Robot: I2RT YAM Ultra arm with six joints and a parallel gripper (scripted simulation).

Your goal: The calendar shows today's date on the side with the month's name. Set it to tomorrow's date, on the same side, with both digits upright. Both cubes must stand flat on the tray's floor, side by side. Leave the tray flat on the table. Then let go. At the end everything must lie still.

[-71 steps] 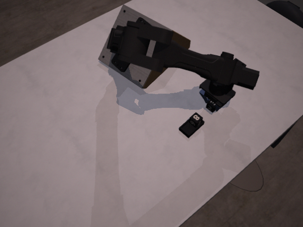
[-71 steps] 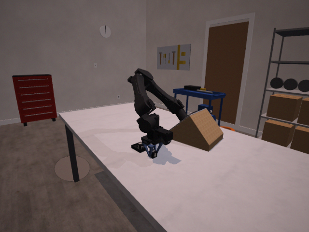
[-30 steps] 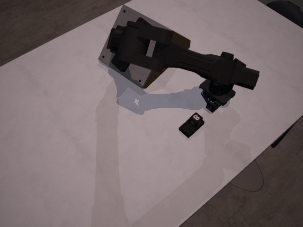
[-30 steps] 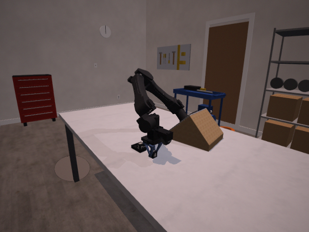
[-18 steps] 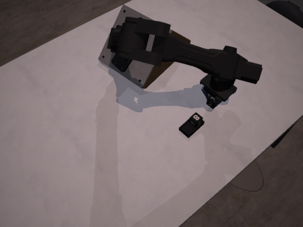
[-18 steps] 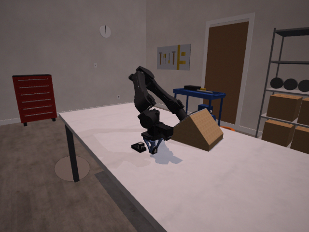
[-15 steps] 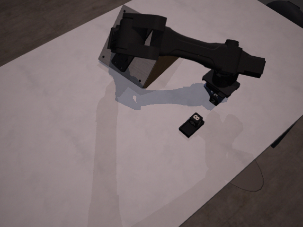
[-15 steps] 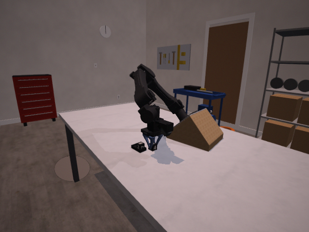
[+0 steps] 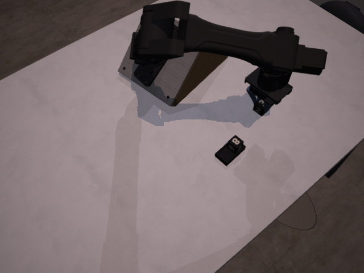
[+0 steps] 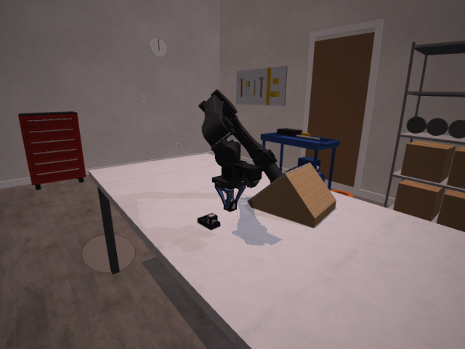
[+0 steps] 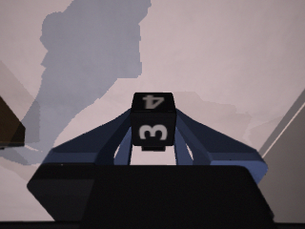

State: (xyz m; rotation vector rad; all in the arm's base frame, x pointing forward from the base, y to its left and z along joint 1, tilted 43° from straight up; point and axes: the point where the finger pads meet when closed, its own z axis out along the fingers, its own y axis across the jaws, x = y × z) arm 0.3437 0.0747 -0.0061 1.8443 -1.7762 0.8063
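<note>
My gripper is now 11 cm to the left of the black tray and 10 cm above it. Also, from my hand: black cube (right at my hand).
</note>
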